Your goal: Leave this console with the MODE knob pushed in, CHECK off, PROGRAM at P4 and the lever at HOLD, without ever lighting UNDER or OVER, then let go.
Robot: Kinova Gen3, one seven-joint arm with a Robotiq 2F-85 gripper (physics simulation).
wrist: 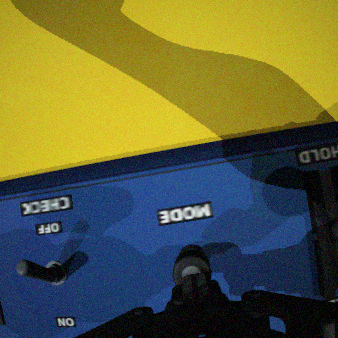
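Note:
The blue console [150, 192] shows upside down in the wrist view. The MODE knob [191, 260], round and dark with a pale centre, is at the lower middle, partly hidden by the fingers. My gripper [195, 288] is shut and empty, its tips over or against the knob; contact and knob depth cannot be told. The CHECK toggle [39, 270] at lower left has its tip pointing left and slightly toward the OFF side. The HOLD label [320, 154] is at the right edge, above a dark lever slot; the lever's position is unclear. PROGRAM, UNDER and OVER do not show.
A yellow surface [90, 110] lies beyond the console's dark edge [115, 161], crossed by a broad shadow. The OFF label [49, 228] and ON label [65, 322] stand on either side of the toggle. The dark slot area runs down the right side of the console.

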